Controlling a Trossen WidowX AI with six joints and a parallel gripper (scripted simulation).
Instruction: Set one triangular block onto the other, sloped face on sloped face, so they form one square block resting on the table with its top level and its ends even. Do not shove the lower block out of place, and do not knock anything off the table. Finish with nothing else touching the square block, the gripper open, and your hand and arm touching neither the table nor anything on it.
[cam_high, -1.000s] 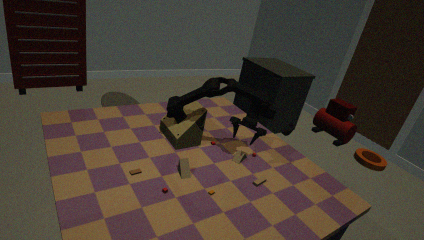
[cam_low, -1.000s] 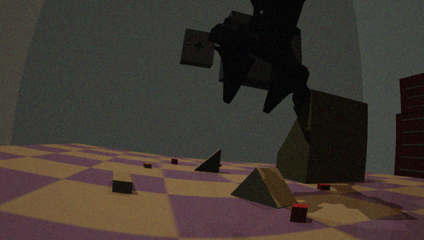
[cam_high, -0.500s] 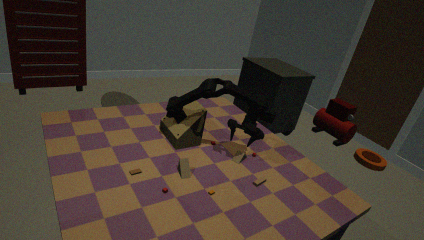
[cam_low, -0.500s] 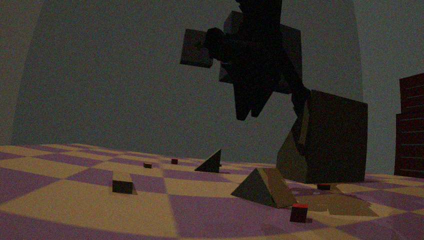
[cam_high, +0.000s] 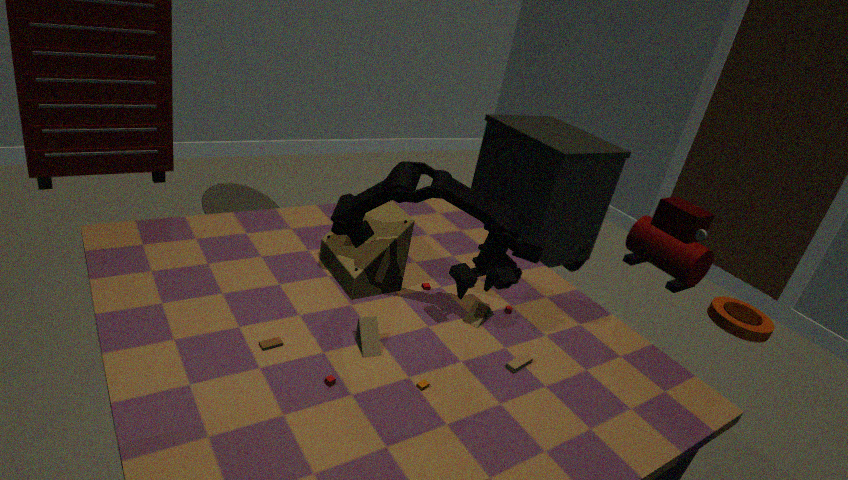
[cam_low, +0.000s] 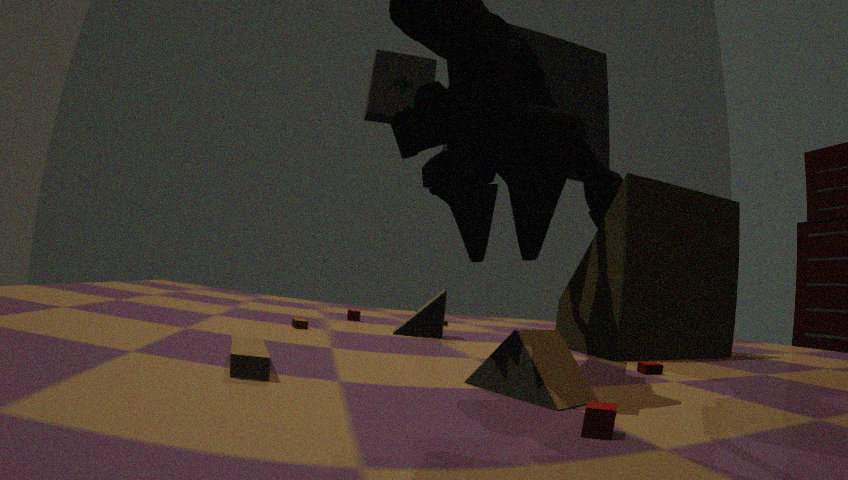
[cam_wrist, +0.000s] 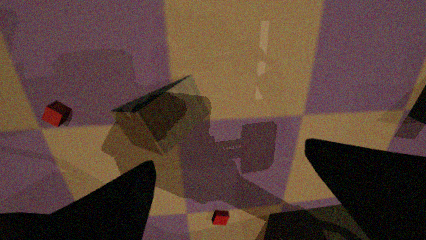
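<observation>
The triangular block is 2 cm behind my gripper tip, 5 cm to the left of it and 7 cm below it. The rest, counted from my gripper tip: orange cube (18 cm ahead, 21 cm to the right, 9 cm below).
</observation>
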